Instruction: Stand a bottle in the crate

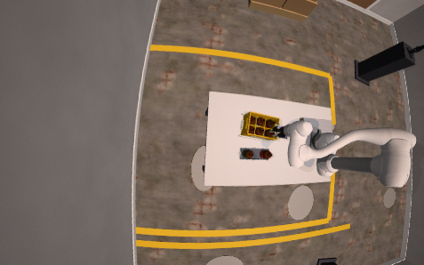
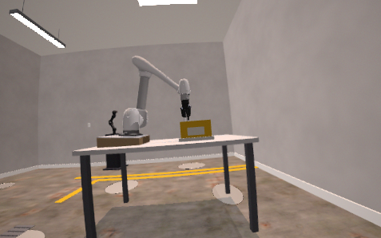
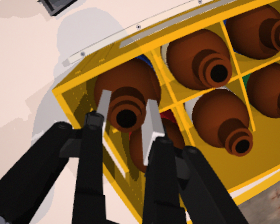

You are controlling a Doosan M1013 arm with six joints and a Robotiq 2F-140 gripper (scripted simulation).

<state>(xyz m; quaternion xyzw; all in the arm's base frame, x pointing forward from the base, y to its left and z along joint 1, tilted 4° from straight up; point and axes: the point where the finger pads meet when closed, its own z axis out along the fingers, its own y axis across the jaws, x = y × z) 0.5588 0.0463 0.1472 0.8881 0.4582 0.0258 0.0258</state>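
My gripper is now 90 mm short of the crate, 40 mm to the left of it and 110 mm above it. From my hand the other things lie so: grey tray: 60 mm ahead, 200 mm to the left, 180 mm below.
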